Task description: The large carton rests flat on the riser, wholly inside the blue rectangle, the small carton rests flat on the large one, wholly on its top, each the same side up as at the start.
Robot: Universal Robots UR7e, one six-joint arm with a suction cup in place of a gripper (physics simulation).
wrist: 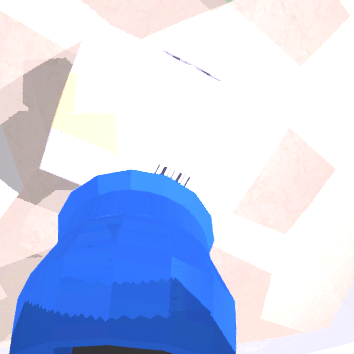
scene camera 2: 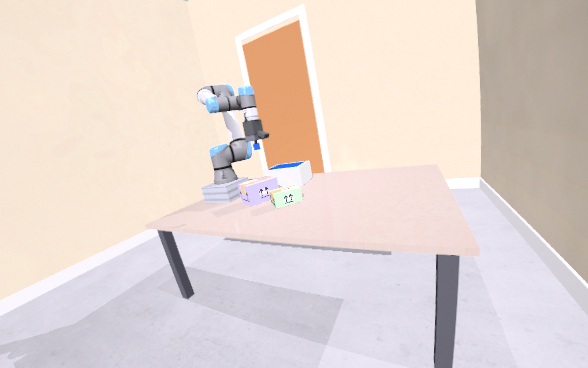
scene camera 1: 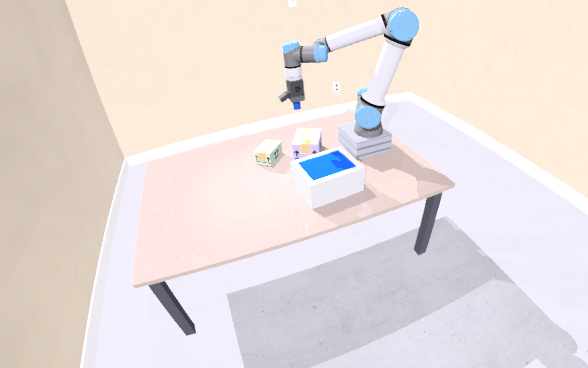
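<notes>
The large carton (scene camera 1: pixel 307 136) (scene camera 2: pixel 259 193) (wrist: pixel 115 95) is lilac with yellow tape and rests on the table behind the riser; its top is washed out in the wrist view. The small carton (scene camera 1: pixel 268 153) (scene camera 2: pixel 287 197) is pale green, with upward arrows, and rests on the table beside it. The white riser (scene camera 1: pixel 339 188) (scene camera 2: pixel 299 176) has a blue rectangle (scene camera 1: pixel 322 165) (scene camera 2: pixel 287 166) on its top, with no carton on it. My gripper (scene camera 1: pixel 297 106) (scene camera 2: pixel 256 146) (wrist: pixel 134 181), a blue suction cup, is open and empty, pointing down well above the large carton.
The arm stands on a grey layered base block (scene camera 1: pixel 372 142) (scene camera 2: pixel 220 193) on the table (scene camera 1: pixel 200 220) (scene camera 2: pixel 380 215), near the large carton and the riser. Walls stand around the table, and a brown door (scene camera 2: pixel 285 95) is in the far wall.
</notes>
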